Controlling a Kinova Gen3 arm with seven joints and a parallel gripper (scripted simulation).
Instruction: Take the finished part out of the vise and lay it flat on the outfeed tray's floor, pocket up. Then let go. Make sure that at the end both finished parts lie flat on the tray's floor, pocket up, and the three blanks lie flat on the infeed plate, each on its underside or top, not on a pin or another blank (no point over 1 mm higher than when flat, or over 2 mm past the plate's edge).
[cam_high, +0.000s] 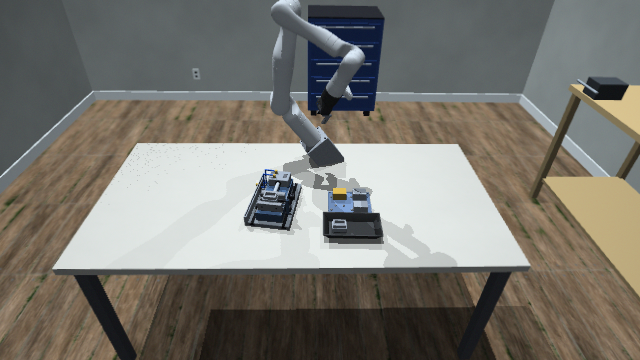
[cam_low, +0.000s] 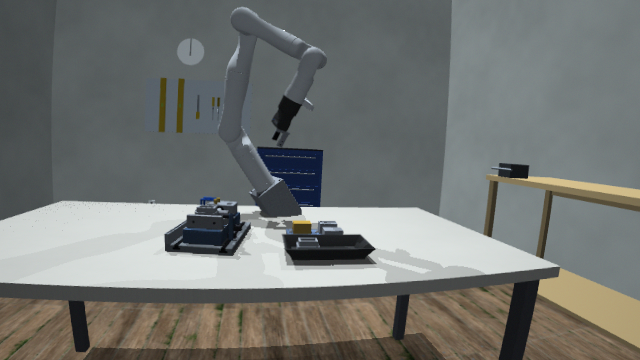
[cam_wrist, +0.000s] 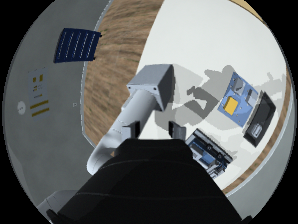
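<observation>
The vise lies 24 cm ahead of my hand, 20 cm to the right of it and 28 cm below it. Round my hand: yellow block: 18 cm ahead, 8 cm to the left, 30 cm below.
</observation>
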